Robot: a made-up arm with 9 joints. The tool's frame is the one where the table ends. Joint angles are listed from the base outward.
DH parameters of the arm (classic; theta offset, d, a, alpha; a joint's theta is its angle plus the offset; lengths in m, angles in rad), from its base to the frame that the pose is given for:
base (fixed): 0 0.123 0 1.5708
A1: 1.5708 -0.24 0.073 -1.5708
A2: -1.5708 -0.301 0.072 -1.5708
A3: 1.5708 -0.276 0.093 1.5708
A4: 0 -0.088 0.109 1.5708
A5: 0 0.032 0.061 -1.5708
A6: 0 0.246 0.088 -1.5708
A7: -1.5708 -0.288 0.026 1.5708
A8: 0 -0.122 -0.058 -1.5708
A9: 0.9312 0 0.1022 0
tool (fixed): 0.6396 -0.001 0 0
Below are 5 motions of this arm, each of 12 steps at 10 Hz.
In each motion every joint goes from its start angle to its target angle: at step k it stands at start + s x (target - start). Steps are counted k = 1, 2, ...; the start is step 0. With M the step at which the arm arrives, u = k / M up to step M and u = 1 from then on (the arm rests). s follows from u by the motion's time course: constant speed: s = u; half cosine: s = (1 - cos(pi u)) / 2; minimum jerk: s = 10 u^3 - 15 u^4 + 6 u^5.
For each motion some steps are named. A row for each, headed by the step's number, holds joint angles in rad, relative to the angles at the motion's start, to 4 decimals.
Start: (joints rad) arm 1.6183 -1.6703 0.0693 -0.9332 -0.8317 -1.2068 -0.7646 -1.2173 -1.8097
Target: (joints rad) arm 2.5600 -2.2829 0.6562 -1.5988 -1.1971 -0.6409 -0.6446 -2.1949 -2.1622
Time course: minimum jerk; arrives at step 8
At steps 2, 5, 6, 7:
2: 0.0975 -0.0634 0.0608 -0.0689 -0.0378 0.0586 0.0124 -0.1012 -0.0365
5: 0.6825 -0.4440 0.4254 -0.4824 -0.2648 0.4102 0.0870 -0.7086 -0.2555
6: 0.8442 -0.5492 0.5261 -0.5967 -0.3276 0.5073 0.1076 -0.8764 -0.3160
7: 0.9266 -0.6028 0.5775 -0.6549 -0.3595 0.5568 0.1181 -0.9619 -0.3468

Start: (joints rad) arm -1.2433 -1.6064 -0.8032 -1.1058 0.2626 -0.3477 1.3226 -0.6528 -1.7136
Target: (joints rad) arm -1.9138 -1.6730 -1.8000 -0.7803 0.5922 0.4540 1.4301 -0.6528 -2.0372
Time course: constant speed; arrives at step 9
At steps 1, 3, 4, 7, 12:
1: -0.0745 -0.0074 -0.1108 0.0362 0.0366 0.0891 0.0119 0.0000 -0.0360
3: -0.2235 -0.0222 -0.3323 0.1085 0.1099 0.2672 0.0358 0.0000 -0.1079
4: -0.2980 -0.0296 -0.4430 0.1447 0.1465 0.3563 0.0478 0.0000 -0.1438
7: -0.5215 -0.0518 -0.7753 0.2532 0.2564 0.6235 0.0836 0.0000 -0.2517
12: -0.6705 -0.0666 -0.9968 0.3255 0.3296 0.8017 0.1075 0.0000 -0.3236

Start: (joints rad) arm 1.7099 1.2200 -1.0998 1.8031 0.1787 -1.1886 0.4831 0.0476 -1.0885
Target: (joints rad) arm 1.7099 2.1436 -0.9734 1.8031 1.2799 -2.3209 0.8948 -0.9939 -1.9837
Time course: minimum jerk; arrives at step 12
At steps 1, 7, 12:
1: 0.0000 0.0047 0.0006 0.0000 0.0056 -0.0058 0.0021 -0.0053 -0.0046
7: 0.0000 0.6035 0.0826 0.0000 0.7195 -0.7398 0.2690 -0.6805 -0.5849
12: 0.0000 0.9236 0.1264 0.0000 1.1012 -1.1323 0.4117 -1.0415 -0.8952

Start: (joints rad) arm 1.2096 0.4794 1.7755 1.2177 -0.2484 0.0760 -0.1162 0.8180 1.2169
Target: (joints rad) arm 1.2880 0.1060 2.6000 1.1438 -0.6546 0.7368 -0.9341 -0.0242 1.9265
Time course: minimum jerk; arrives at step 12
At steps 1, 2, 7, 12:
1: 0.0004 -0.0019 0.0042 -0.0004 -0.0021 0.0034 -0.0042 -0.0043 0.0036
2: 0.0028 -0.0133 0.0293 -0.0026 -0.0144 0.0235 -0.0290 -0.0299 0.0252
7: 0.0512 -0.2440 0.5387 -0.0483 -0.2654 0.4318 -0.5344 -0.5503 0.4636
12: 0.0784 -0.3734 0.8245 -0.0739 -0.4062 0.6608 -0.8179 -0.8422 0.7096

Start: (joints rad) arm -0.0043 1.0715 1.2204 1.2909 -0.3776 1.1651 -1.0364 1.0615 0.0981
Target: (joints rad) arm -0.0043 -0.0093 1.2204 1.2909 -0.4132 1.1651 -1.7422 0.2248 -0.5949
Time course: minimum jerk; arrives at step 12
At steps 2, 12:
2: 0.0000 -0.0384 0.0000 0.0000 -0.0013 0.0000 -0.0251 -0.0297 -0.0246
12: 0.0000 -1.0808 0.0000 0.0000 -0.0356 0.0000 -0.7058 -0.8367 -0.6930

